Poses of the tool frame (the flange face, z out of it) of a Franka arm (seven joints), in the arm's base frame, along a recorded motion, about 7 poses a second.
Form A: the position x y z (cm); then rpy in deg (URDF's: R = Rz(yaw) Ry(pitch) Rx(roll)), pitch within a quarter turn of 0, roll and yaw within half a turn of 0.
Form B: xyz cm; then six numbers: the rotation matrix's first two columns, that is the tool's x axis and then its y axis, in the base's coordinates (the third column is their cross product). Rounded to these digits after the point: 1 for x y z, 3 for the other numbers.
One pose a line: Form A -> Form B
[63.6, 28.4, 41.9, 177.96, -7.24, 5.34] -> [63.6, 28.4, 41.9, 0.988, 0.092, 0.126, 0.089, -0.995, 0.035]
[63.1, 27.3, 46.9, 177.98, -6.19, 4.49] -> [63.1, 27.3, 46.9, 0.991, 0.078, 0.108, 0.074, -0.997, 0.035]
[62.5, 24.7, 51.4, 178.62, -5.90, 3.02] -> [62.5, 24.7, 51.4, 0.993, 0.052, 0.103, 0.050, -0.998, 0.024]
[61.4, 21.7, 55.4, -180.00, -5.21, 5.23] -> [61.4, 21.7, 55.4, 0.992, 0.091, 0.091, 0.091, -0.996, 0.000]
